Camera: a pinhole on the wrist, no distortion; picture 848 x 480 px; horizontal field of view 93.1 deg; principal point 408.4 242.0 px. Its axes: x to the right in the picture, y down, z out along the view. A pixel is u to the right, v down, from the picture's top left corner.
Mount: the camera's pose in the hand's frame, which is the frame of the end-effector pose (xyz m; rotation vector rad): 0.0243 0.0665 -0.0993 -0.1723 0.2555 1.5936
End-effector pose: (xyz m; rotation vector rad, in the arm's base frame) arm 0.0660 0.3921 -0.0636 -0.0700 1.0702 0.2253
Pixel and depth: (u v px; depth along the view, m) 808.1 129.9 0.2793
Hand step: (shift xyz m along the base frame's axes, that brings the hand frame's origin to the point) 0.0370 0.4314 -0.0261
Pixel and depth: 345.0 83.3 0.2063
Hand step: 0.1225 0.1249 -0.0478
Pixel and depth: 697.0 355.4 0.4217
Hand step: 0.0587 0.4822 0.2119
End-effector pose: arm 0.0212 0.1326 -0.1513 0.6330 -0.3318 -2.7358
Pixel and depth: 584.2 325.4 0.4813
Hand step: 0.0065 -0.2969 0.4129
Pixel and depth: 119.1 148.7 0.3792
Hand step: -0.2964 0.0867 0.2104
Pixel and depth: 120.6 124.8 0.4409
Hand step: -0.3722 0.1031 0.2461
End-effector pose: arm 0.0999 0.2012 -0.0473 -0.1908 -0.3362 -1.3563
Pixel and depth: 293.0 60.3 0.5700
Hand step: 0.0621 -0.1206 0.5607
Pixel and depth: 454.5 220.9 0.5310
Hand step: 0.2257 0.1151 0.4105
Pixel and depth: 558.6 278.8 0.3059
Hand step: 0.2322 0.1020 0.1730
